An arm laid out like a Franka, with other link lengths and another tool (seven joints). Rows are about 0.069 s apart.
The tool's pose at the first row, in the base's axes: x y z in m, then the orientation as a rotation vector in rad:
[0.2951, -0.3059, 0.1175, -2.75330, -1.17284, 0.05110]
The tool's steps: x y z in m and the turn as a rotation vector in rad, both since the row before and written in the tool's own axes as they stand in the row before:
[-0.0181, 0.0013, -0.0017, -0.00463, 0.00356, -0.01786]
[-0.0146, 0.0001, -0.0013, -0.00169, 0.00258, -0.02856]
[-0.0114, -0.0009, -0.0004, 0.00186, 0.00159, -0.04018]
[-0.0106, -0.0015, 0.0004, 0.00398, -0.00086, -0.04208]
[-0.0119, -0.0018, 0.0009, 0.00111, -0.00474, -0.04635]
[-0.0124, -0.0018, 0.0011, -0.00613, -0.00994, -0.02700]
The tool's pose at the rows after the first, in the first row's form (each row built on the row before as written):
[0.2836, -0.3200, 0.1185, -2.74540, -1.19801, 0.04153]
[0.2738, -0.3309, 0.1193, -2.72836, -1.23689, 0.03385]
[0.2656, -0.3389, 0.1194, -2.70056, -1.29018, 0.02841]
[0.2577, -0.3461, 0.1187, -2.66952, -1.34531, 0.02742]
[0.2491, -0.3545, 0.1175, -2.63802, -1.40765, 0.02921]
[0.2406, -0.3636, 0.1160, -2.62695, -1.44856, 0.03504]

